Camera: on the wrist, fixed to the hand. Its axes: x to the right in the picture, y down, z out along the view.
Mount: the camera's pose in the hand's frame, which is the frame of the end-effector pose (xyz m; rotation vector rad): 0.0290 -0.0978 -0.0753 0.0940 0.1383 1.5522
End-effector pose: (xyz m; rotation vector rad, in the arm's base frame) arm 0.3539 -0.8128 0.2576 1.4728 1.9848 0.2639
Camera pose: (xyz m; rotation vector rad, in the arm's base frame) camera 0.2274 -0.8048 0.2547 2.7835 0.5031 0.8925
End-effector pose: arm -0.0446 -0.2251 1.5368 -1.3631 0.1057 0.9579
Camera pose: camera 0.0692 -0.2652 1.5758 -1.1033 1.4423 2.0442
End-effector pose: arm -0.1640 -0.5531 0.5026 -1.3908 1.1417 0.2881
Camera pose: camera -0.1111 -0.6546 0.5572 -0.1662 2.1243 1.1930
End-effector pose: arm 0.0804 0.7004 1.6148 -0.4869 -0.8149 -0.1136
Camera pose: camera 0.1234 0.5819 1.6284 -0.8893 -0.1371 1.3000
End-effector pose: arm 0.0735 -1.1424 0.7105 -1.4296 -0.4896 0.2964
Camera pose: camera 0.1264 -1.2065 0.8062 -1.4586 0.8510 1.3962
